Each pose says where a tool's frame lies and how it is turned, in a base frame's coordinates. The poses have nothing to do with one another.
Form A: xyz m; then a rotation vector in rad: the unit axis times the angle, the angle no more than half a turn.
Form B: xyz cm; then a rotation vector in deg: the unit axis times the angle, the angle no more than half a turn. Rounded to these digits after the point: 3 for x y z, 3 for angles.
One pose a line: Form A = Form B
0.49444, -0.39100, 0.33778, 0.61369, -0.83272, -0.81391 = 49.444, -39.100, 33.778, 35.162, -47.711, -46.634
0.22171, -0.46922, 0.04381, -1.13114, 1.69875, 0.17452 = 22.171, -46.922, 4.381, -64.810, 97.331, 9.999
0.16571, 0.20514, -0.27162, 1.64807, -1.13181, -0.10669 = 16.571, 20.514, -27.162, 94.427, -64.848, -6.113
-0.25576, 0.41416, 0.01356, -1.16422, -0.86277, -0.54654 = -25.576, 41.416, 1.356, -66.705, -49.433, -31.314
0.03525, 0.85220, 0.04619, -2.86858, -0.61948, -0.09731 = 3.525, 85.220, 4.619, -164.358, -35.494, -5.575
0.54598, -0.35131, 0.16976, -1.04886, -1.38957, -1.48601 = 54.598, -35.131, 16.976, -60.095, -79.616, -85.142
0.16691, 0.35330, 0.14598, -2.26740, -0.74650, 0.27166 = 16.691, 35.330, 14.598, -129.912, -42.771, 15.565
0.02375, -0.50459, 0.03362, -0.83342, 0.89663, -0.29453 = 2.375, -50.459, 3.362, -47.751, 51.373, -16.875
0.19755, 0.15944, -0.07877, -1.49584, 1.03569, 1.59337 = 19.755, 15.944, -7.877, -85.705, 59.341, 91.293
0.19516, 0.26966, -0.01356, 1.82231, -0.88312, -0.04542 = 19.516, 26.966, -1.356, 104.411, -50.599, -2.602
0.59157, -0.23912, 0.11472, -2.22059, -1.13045, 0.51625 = 59.157, -23.912, 11.472, -127.230, -64.770, 29.579
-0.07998, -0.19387, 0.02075, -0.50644, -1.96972, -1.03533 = -7.998, -19.387, 2.075, -29.017, -112.857, -59.320
